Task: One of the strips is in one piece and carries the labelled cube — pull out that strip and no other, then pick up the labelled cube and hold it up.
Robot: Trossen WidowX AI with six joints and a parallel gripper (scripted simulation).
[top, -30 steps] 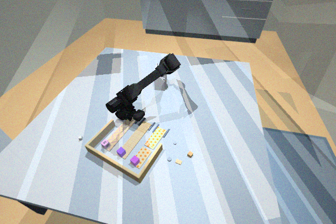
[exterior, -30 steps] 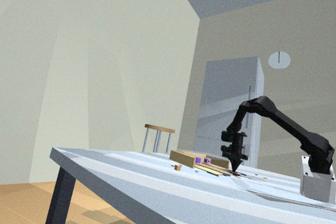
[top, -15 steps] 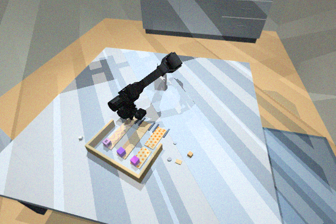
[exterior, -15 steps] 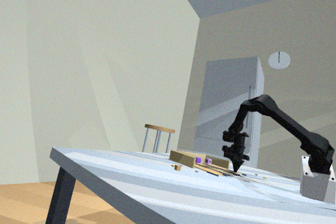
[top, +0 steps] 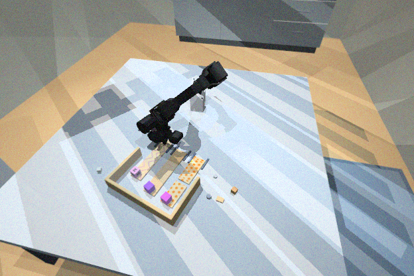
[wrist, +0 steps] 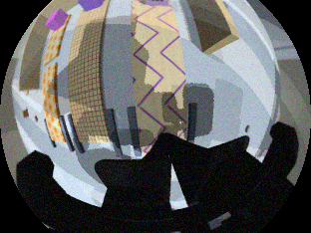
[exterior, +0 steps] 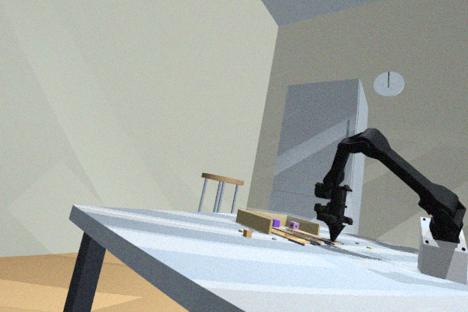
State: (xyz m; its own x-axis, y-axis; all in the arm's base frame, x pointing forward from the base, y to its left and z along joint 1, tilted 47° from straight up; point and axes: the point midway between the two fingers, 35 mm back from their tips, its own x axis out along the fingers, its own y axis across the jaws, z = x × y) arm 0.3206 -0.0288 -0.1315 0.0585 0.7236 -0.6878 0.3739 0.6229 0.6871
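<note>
The zigzag-patterned strip is 80 mm ahead of my gripper tip and 30 mm to the right of it. The rest, counted from my gripper tip: tan block 210 mm ahead, 330 mm to the left; then purple labelled cube 180 mm ahead, 80 mm to the right, 20 mm above.
</note>
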